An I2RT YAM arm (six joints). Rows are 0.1 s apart.
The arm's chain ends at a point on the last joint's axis. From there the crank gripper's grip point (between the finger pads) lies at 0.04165 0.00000 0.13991 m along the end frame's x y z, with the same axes.
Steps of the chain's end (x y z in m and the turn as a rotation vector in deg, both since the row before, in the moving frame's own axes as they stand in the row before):
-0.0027 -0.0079 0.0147 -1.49 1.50 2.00
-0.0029 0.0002 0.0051 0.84 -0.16 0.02
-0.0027 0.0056 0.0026 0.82 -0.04 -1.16
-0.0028 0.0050 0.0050 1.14 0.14 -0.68
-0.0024 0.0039 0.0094 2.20 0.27 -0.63
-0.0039 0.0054 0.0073 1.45 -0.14 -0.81
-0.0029 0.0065 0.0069 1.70 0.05 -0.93
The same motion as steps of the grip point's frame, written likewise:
0.0009 -0.0028 0.0135 -1.49 1.50 2.00
-0.0033 -0.0018 0.0052 0.84 -0.16 0.02
-0.0028 0.0028 0.0026 0.82 -0.04 -1.16
-0.0025 0.0017 0.0049 1.14 0.14 -0.68
-0.0018 -0.0019 0.0091 2.20 0.27 -0.63
-0.0043 0.0013 0.0073 1.45 -0.14 -0.81
-0.0028 0.0017 0.0068 1.70 0.05 -0.93

